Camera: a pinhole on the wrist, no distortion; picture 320 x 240 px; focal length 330.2 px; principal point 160.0 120.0 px. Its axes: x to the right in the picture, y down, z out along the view. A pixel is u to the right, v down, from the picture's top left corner.
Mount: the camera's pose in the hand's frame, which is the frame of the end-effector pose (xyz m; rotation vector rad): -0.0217 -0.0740 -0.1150 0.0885 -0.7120 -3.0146
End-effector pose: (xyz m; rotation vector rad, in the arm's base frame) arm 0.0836 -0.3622 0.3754 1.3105 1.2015 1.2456
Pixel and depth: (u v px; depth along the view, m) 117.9 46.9 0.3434
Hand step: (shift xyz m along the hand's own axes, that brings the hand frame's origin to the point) -0.0026 0.1494 0.1595
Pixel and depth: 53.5 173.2 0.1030
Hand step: 0.0052 -0.0411 -0.0141
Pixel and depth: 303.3 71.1 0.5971
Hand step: -0.3217 0.2569 0.3666
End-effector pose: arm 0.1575 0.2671 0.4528 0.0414 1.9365 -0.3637
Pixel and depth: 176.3 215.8 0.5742
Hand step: -0.0828 0.0315 0.4710
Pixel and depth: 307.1 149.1 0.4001
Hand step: -0.2246 0.0630 0.2499
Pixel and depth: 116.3 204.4 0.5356
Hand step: 0.0179 0.0462 0.4278
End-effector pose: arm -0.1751 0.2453 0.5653 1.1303 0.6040 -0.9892
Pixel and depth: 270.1 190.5 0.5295
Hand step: -0.2292 0.0513 0.4003
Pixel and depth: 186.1 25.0 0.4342
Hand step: -0.0879 0.2292 0.2151
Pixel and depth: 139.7 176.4 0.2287
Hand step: -0.0215 -0.0062 0.1073
